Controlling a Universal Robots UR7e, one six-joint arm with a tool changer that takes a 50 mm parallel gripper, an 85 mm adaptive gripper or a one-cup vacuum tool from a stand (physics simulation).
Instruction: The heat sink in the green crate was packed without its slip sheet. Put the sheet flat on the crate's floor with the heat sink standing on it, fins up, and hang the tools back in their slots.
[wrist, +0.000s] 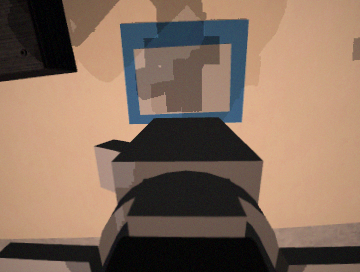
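Frame: origin at the arm's base, x down, y back, z left, level; centimetres.
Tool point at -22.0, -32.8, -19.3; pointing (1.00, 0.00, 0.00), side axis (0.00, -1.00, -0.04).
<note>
A point is followed by its place in that frame, as x, y, z.
A pale rectangle (216, 85) {6.8, -38.3, -12.5} lies inside a blue rectangular border (130, 75) {7.0, -23.6, -9.9} at the upper middle of the wrist view, with shadows across both. I cannot tell whether the pale rectangle is the slip sheet or part of the marking. My tool's block-shaped body fills the lower middle, and its far end overlaps the border's near edge in the view. The fingertips are hidden behind that body, so the gripper's state and anything it holds cannot be told. The green crate, the heat sink and the tool stand cannot be made out here.
Part of a dark, wood-grained box (25, 40) {0.1, -11.9, -4.9} shows at the upper left, beside the blue border with a gap between them. The tan table top (305, 150) {8.0, -55.8, -25.6} surrounds the border. A grey surface (320, 234) runs along the table's edge at the bottom. A small grey patch shows at the right edge.
</note>
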